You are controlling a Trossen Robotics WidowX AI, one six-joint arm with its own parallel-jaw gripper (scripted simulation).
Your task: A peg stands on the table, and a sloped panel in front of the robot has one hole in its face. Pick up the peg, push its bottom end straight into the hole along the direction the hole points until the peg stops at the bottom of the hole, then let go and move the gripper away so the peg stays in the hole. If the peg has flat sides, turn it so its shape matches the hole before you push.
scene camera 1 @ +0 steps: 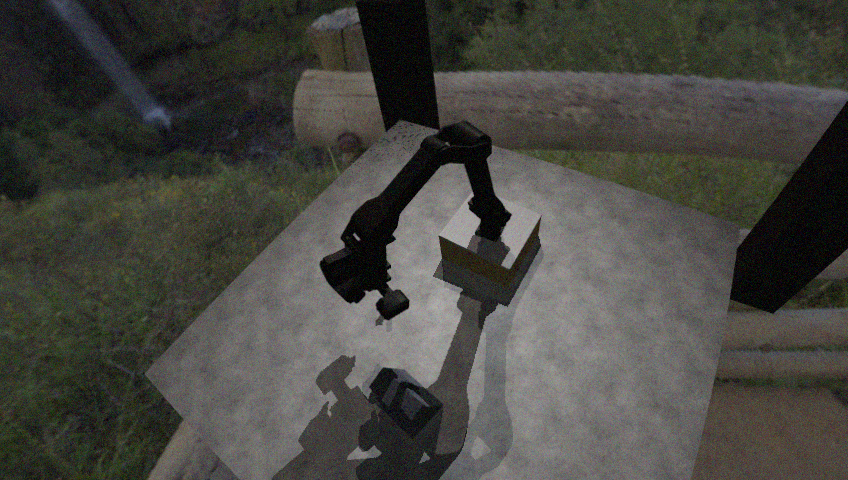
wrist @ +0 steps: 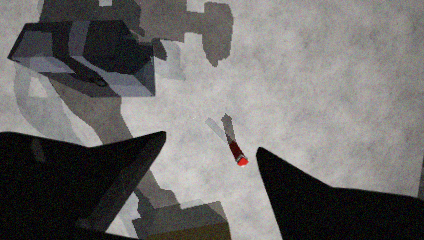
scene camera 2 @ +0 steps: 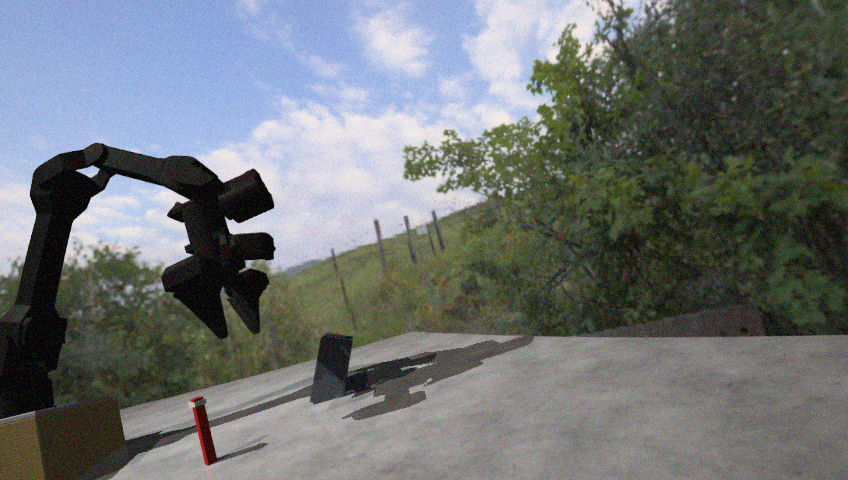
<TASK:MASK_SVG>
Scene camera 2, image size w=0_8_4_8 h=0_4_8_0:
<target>my gripper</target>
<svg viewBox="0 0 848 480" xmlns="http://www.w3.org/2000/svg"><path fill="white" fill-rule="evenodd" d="M192 234L189 238L190 244L184 246L186 253L192 254L192 256L166 267L161 276L165 292L174 293L174 298L178 298L219 339L224 339L229 335L220 298L220 292L224 287L224 292L229 297L227 298L228 302L243 320L246 327L253 335L259 333L259 297L270 282L266 273L250 268L239 273L239 270L246 268L245 260L274 259L274 252L276 251L274 238L266 232L232 234L225 227L210 227Z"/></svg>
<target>red peg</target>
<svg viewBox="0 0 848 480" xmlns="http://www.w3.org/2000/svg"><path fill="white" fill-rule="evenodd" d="M195 397L191 399L190 403L188 402L189 408L193 408L204 462L209 466L218 461L204 405L207 402L203 397Z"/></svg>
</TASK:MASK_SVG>
